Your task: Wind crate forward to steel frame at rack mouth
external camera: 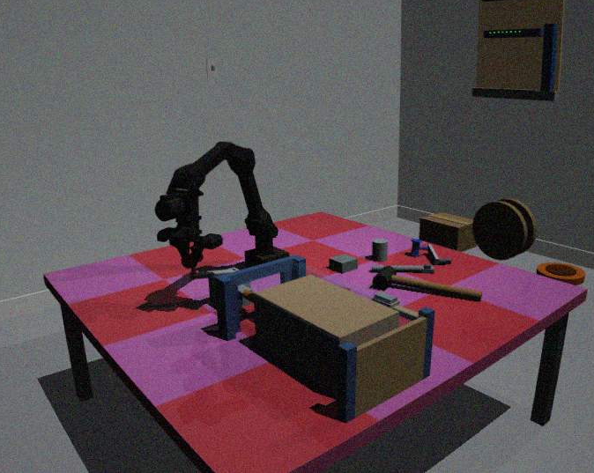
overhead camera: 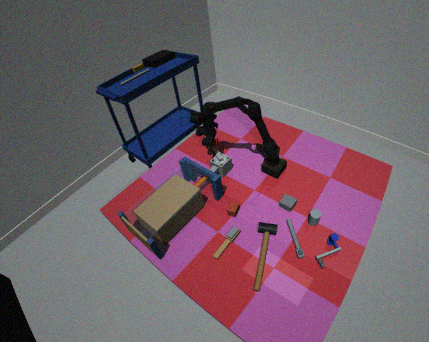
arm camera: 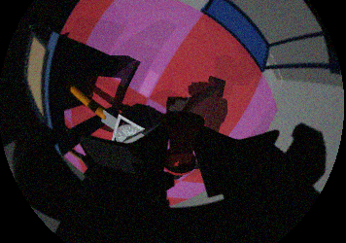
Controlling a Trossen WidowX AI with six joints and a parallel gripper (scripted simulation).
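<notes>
The red-knobbed winch handle lies 40 mm to the left of my gripper tip, 20 mm below it and 10 mm ahead of it. Also, from my gripper tip: frame 200 mm ahead, 110 mm to the left, 20 mm below; red knob 10 mm to the left, 10 mm behind, 10 mm above; grey winch 90 mm to the left, 90 mm below, 30 mm ahead.
</notes>
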